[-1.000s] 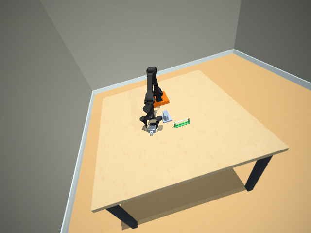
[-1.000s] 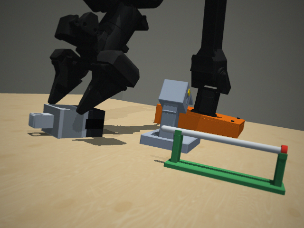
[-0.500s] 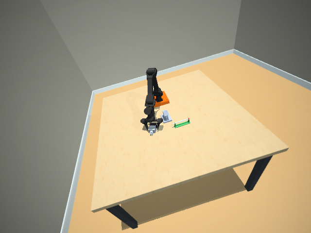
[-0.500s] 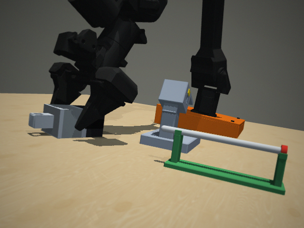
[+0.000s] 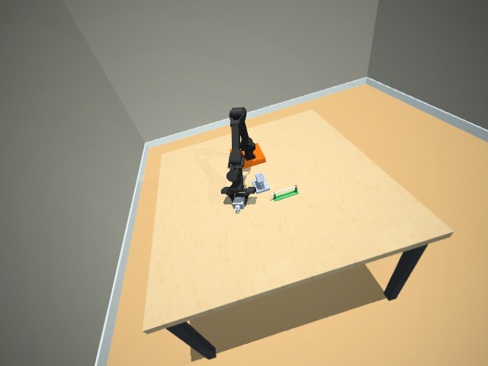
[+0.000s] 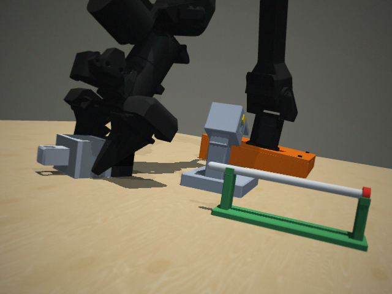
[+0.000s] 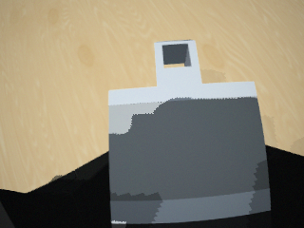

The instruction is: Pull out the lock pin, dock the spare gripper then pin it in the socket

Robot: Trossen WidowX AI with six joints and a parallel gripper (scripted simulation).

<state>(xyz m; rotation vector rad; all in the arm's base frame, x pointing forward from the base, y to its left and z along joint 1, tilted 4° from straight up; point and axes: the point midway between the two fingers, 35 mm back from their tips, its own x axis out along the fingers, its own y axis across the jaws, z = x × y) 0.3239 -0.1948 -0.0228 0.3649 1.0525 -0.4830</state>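
My gripper tip is now 70 mm past the grey mount, 170 mm to the right of it and 40 mm below it. Also, from my gripper tip: green rack 70 mm ahead, 250 mm to the left, 20 mm above; then spare gripper 20 mm above.
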